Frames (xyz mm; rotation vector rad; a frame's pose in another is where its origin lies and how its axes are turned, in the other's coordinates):
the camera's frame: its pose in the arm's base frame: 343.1 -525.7 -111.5 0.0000 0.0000 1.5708
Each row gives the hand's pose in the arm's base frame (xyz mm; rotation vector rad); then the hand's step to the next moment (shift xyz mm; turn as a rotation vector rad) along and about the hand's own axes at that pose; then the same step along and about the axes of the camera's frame.
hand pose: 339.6 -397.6 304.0 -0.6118 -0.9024 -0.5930
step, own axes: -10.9 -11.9 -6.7 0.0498 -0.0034 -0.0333
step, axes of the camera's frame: -10.5 10.0 -9.7 -0.0361 -0.0396 0.0271
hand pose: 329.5 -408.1 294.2 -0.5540 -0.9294 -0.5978
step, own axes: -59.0 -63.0 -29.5 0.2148 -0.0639 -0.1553
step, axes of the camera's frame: -50.7 53.7 -53.5 -0.1984 -0.1436 0.1199
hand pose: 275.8 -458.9 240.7 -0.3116 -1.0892 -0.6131
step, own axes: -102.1 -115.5 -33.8 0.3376 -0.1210 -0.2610
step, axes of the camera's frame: -77.8 78.0 -113.0 -0.3370 -0.2255 0.1797
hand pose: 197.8 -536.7 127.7 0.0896 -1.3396 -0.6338
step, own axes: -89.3 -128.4 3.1 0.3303 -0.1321 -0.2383
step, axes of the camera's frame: -63.3 59.1 -130.3 -0.3361 -0.1997 0.1745
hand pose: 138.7 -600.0 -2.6 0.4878 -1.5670 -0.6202
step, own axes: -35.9 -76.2 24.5 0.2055 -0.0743 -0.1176
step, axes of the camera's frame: -32.5 25.2 -77.5 -0.2001 -0.0942 0.1126
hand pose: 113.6 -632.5 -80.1 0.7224 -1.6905 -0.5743
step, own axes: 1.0 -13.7 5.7 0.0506 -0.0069 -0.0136
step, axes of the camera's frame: -10.2 3.5 -10.3 -0.0414 -0.0064 0.0323
